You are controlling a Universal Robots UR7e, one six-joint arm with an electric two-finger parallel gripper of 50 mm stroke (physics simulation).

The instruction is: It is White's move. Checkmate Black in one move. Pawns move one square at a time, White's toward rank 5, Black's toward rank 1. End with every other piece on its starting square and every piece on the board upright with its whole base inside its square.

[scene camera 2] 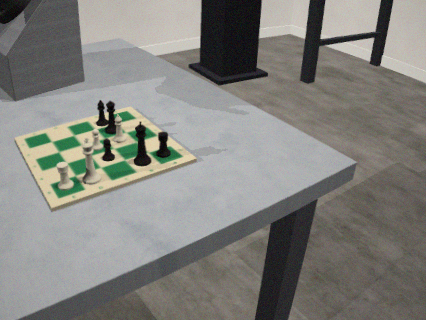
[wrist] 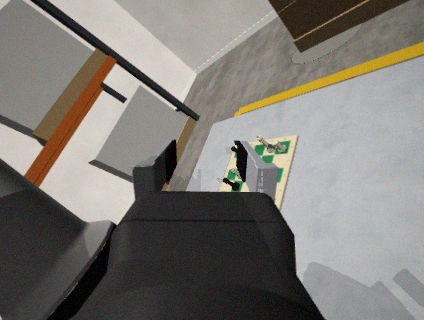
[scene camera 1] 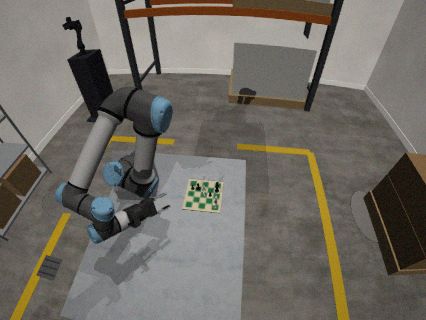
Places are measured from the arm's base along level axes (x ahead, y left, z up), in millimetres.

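Pixels of known places: gripper, between the fingertips: [wrist: 206, 152] [scene camera 1: 167, 200].
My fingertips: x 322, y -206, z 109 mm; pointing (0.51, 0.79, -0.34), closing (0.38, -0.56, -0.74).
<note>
Ahead of a thing's pixels: the offset from my fingertips to its top centre. Level surfaces: height alone.
The green and cream chessboard @(98 mm ahead, 240 mm left, 292 mm down) [scene camera 1: 192, 205] [scene camera 2: 50, 162] [wrist: 287, 165] lies on the table. In scene camera 2, a short white rook-like piece @(176 mm ahead, 168 mm left, 259 mm down) [scene camera 2: 64, 177] stands at the near left corner, beside a tall white piece @(179 mm ahead, 204 mm left, 229 mm down) [scene camera 2: 90, 167]. A white pawn @(99 mm ahead, 238 mm left, 261 mm down) [scene camera 2: 96, 141], a black pawn @(137 mm ahead, 243 mm left, 261 mm down) [scene camera 2: 108, 151] and a mid-height white piece @(92 mm ahead, 278 mm left, 249 mm down) [scene camera 2: 119, 131] stand further in. A tall black piece @(170 mm ahead, 284 mm left, 229 mm down) [scene camera 2: 141, 146] and a black rook @(165 mm ahead, 320 mm left, 259 mm down) [scene camera 2: 163, 145] stand at the right, two black pieces @(23 mm ahead, 272 mm left, 249 mm down) [scene camera 2: 101, 115] @(57 mm ahead, 279 mm left, 240 mm down) [scene camera 2: 110, 120] at the far side. All look upright. My gripper [scene camera 1: 165, 201] [wrist: 206, 152] is open and empty, left of the board in scene camera 1.
The grey table @(298 mm down) [scene camera 1: 200, 265] [scene camera 2: 200, 210] carries the arm and board. A grey block [scene camera 2: 45, 55] stands behind the board in scene camera 2. A black pedestal [scene camera 1: 90, 75] [scene camera 2: 230, 37], a rack with an orange beam [scene camera 1: 225, 13] and brown boxes [scene camera 1: 400, 220] stand around the table.
</note>
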